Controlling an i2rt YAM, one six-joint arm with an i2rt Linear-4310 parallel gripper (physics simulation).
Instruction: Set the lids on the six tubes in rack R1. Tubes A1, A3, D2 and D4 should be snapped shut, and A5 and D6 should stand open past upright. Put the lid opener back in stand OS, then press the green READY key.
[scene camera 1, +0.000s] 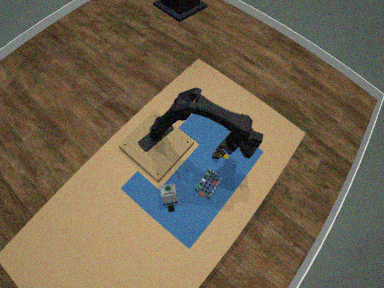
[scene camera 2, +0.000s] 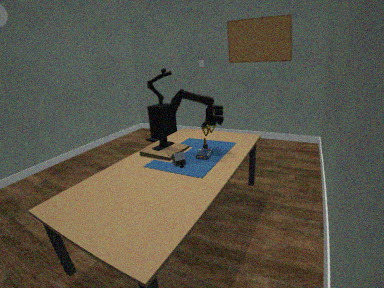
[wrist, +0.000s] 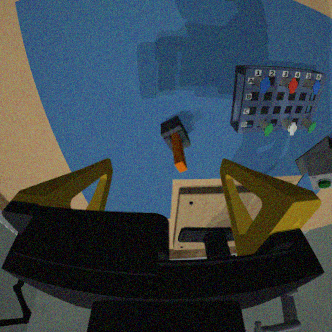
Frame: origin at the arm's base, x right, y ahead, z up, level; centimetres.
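Seen in the pictures: gripper, fingertip midpoint: (scene camera 1: 225, 149) (scene camera 2: 208, 134) (wrist: 165, 164); arm's base at its link origin: (scene camera 1: 156, 135) (scene camera 2: 163, 146) (wrist: 213, 233).
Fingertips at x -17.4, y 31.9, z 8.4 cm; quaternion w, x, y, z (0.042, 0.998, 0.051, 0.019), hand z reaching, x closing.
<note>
Pixels of each thing's top centre, then the offset from my fingertips to it. "spot": a spot on its surface instead. Level surfaces: height alone.
- lid opener's orange handle at a spot on its surface: (wrist: 178, 152) (scene camera 2: 205, 140) spot: dy -1.7, dx +1.8, dz -4.2 cm
- Rack R1 at its top centre: (wrist: 296, 109) (scene camera 1: 209, 182) (scene camera 2: 204, 149) dy +5.2, dx +16.0, dz -5.9 cm
- red lid at its top centre: (wrist: 292, 84) dy +7.7, dx +14.0, dz -6.2 cm
- white lid at its top centre: (wrist: 293, 128) dy +2.5, dx +17.1, dz -6.0 cm
- grey key box at a spot on its surface: (wrist: 316, 161) spot: dy -3.6, dx +30.3, dz -7.7 cm
- blue mat at its surface level: dz -11.1 cm
- table at its surface level: dz -11.4 cm
My gripper (scene camera 1: 220, 154) (scene camera 2: 208, 131) (wrist: 165, 164) is open and empty, high above the mat. The lid opener's orange handle (scene camera 2: 205, 143) (wrist: 178, 152) stands up from the dark stand OS (wrist: 171, 126), between and beyond the fingertips in the wrist view. Rack R1 (scene camera 2: 203, 154) (wrist: 240, 95) stands at the upper right there. Its row A shows a blue lid (wrist: 265, 84), a red lid (wrist: 293, 85) and another blue lid (wrist: 316, 86). Row D shows a green lid (wrist: 268, 129), a white lid (wrist: 292, 128) and another green lid (wrist: 312, 126). Exact lid angles are too small to tell. The green READY key (scene camera 1: 168, 188) (wrist: 325, 184) tops a grey box.
The grey key box (scene camera 1: 169, 196) (scene camera 2: 179, 158) (wrist: 316, 161) stands near the rack on the blue mat (scene camera 1: 190, 232) (scene camera 2: 190, 171) (wrist: 60, 100). The arm's wooden base board (scene camera 1: 159, 174) (wrist: 200, 207) lies beside the mat on the table (scene camera 1: 95, 215) (scene camera 2: 125, 210).
</note>
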